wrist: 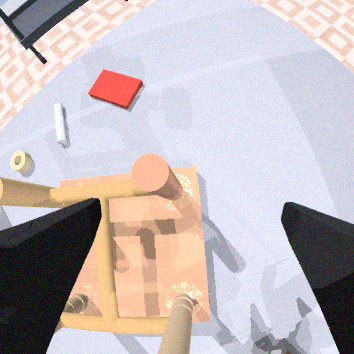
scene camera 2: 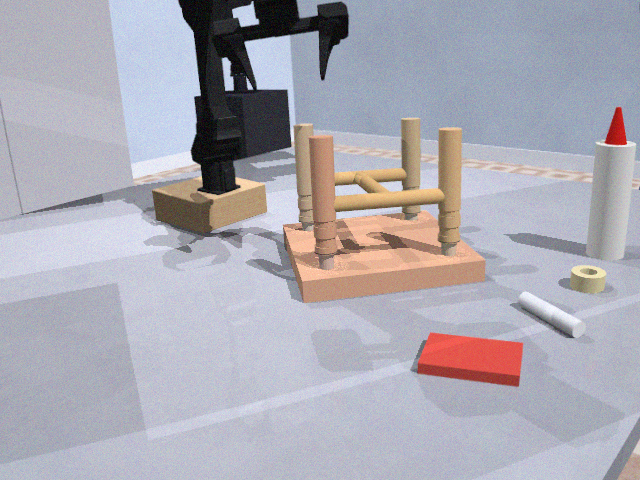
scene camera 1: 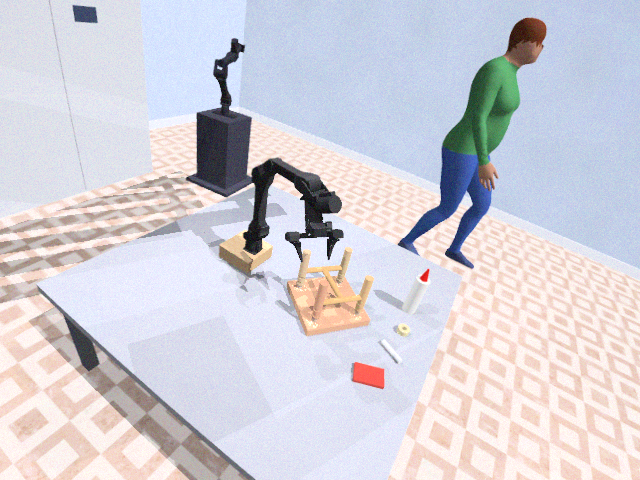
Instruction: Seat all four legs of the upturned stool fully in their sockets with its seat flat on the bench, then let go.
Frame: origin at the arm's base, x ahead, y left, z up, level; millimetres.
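Where they show: gripper, fingertip midpoint: (wrist: pixel 193 209) (scene camera 2: pixel 289 84) (scene camera 1: pixel 315 261); arm's base, link origin: (scene camera 2: pixel 219 189) (scene camera 1: pixel 252 248).
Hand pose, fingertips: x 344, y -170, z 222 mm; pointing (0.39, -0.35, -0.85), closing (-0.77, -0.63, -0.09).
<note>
Each offset is from my fingertips to the top centre of the thing. "pt": to the spot under its first point.
The upturned stool's seat (scene camera 1: pixel 302 305) (scene camera 2: pixel 392 284) (wrist: pixel 187 250) lies flat on the bench. The reddish near-left leg @(dy -6, dx +52, dz -67 mm) (scene camera 1: pixel 320 299) (scene camera 2: pixel 322 196) (wrist: pixel 150 172), near-right leg @(pt dy +109, dx +181, dz -136 mm) (scene camera 1: pixel 364 294) (scene camera 2: pixel 449 170) (wrist: pixel 25 192), far-left leg @(pt dy +105, dx -72, dz -143 mm) (scene camera 1: pixel 303 268) (scene camera 2: pixel 303 170) (wrist: pixel 177 325) and far-right leg @(pt dy +235, dx +54, dz -137 mm) (scene camera 1: pixel 345 263) (scene camera 2: pixel 410 155) (wrist: pixel 77 302) stand roughly upright at their sockets. Grey pins show between the leg collars and the seat in scene camera 2; their depth inside is hidden. Stretchers join the legs. My gripper (scene camera 1: pixel 315 258) (scene camera 2: pixel 288 83) (wrist: pixel 193 209) is wide open and empty, above the stool's far-left side, apart from the legs.
A red block @(dy -96, dx +308, dz -269 mm) (scene camera 1: pixel 368 375) (scene camera 2: pixel 470 356) (wrist: pixel 116 89), a white stick @(dy +42, dx +352, dz -262 mm) (scene camera 1: pixel 391 351) (scene camera 2: pixel 550 314) (wrist: pixel 60 124), a tape roll and a white glue bottle @(dy +310, dx +362, dz -54 mm) (scene camera 1: pixel 415 294) (scene camera 2: pixel 610 201) are right of or in front of the stool. My wooden base (scene camera 2: pixel 237 206) is behind left. A person (scene camera 1: pixel 485 103) stands beyond the bench.
</note>
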